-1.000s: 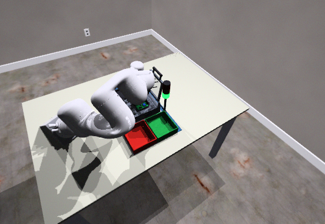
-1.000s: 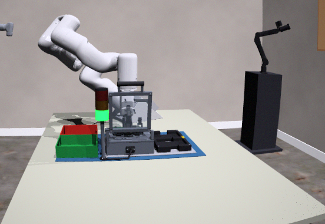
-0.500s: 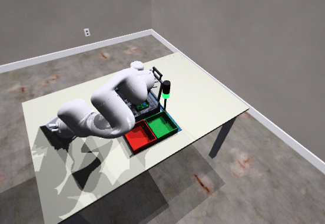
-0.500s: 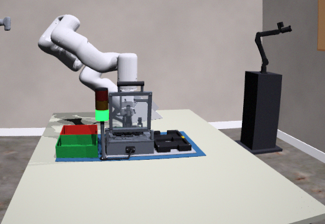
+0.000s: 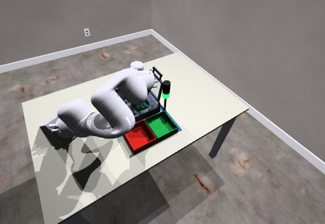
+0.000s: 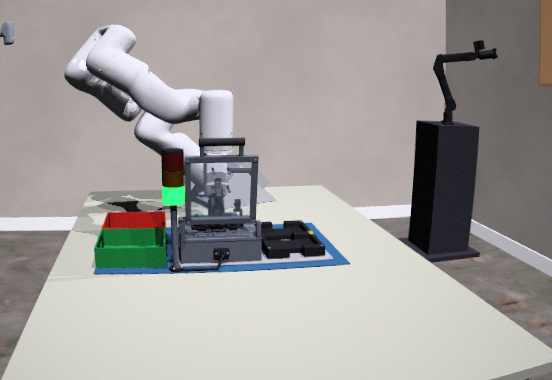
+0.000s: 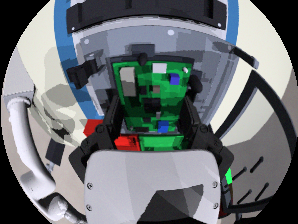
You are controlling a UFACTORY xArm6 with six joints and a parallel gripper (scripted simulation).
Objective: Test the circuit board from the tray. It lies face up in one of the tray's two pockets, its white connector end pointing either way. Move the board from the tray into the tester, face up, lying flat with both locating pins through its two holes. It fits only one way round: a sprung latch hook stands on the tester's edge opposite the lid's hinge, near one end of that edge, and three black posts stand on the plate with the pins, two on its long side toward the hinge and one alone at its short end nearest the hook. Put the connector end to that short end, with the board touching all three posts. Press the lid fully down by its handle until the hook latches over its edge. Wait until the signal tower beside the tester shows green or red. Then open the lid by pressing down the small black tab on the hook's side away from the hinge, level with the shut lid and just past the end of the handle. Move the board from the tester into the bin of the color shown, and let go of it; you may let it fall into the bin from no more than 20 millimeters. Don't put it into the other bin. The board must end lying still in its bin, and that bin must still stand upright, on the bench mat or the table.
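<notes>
The green circuit board lies 1 cm below my hand. Also, from my hand: tester plate (1 cm ahead, 1 cm to the left, 1 cm below); then green bin (5 cm ahead, 20 cm to the right, 7 cm below); then clear lid (12 cm ahead, 10 cm above).
</notes>
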